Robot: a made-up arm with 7 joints.
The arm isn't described. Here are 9 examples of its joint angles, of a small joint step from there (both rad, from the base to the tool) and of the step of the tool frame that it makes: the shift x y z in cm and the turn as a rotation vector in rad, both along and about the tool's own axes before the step.
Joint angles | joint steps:
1: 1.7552 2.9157 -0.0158 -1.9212 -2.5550 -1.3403 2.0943 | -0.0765 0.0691 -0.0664 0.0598 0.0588 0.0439 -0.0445
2: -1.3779 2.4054 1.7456 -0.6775 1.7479 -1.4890 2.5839 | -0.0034 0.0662 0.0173 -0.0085 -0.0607 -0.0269 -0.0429
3: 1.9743 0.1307 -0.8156 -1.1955 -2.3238 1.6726 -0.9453 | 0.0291 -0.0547 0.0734 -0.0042 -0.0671 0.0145 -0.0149
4: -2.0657 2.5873 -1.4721 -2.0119 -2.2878 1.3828 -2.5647 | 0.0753 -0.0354 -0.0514 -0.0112 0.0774 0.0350 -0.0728
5: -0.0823 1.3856 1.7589 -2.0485 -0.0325 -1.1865 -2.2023 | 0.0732 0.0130 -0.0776 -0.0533 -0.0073 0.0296 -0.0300
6: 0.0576 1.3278 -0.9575 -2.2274 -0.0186 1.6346 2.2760 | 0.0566 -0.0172 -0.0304 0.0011 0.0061 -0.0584 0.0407
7: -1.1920 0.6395 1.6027 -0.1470 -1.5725 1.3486 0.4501 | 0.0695 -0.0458 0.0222 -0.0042 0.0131 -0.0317 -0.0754
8: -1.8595 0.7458 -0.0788 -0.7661 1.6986 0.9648 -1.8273 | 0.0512 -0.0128 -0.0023 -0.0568 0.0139 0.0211 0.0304
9: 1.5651 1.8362 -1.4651 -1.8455 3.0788 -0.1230 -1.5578 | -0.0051 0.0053 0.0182 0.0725 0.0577 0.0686 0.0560
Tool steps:
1: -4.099 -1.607 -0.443 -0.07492 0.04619 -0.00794
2: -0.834 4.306 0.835 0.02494 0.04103 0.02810
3: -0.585 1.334 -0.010 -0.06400 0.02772 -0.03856
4: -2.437 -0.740 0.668 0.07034 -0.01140 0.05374
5: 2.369 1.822 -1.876 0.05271 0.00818 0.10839
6: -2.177 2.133 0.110 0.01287 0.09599 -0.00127
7: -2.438 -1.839 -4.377 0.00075 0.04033 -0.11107
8: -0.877 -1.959 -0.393 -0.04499 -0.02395 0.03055
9: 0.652 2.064 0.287 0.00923 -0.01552 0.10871
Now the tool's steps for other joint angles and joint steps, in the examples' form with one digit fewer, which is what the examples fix.
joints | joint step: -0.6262 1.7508 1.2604 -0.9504 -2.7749 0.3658 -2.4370 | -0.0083 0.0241 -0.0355 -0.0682 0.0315 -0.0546 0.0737
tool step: 0.78 -2.50 -1.77 -0.0490 0.0136 0.1012
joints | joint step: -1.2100 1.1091 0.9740 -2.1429 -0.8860 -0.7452 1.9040 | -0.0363 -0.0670 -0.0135 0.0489 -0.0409 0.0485 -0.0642
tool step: -2.47 -0.58 1.15 0.1379 -0.0111 -0.0306
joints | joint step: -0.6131 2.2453 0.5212 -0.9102 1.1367 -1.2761 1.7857 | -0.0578 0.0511 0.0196 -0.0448 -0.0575 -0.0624 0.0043
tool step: 0.27 -1.43 -4.95 -0.1521 0.0917 -0.0038
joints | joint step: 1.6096 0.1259 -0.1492 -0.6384 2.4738 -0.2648 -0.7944 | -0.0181 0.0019 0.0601 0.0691 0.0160 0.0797 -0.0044
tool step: 1.20 0.58 -0.47 -0.0003 0.0244 0.0531
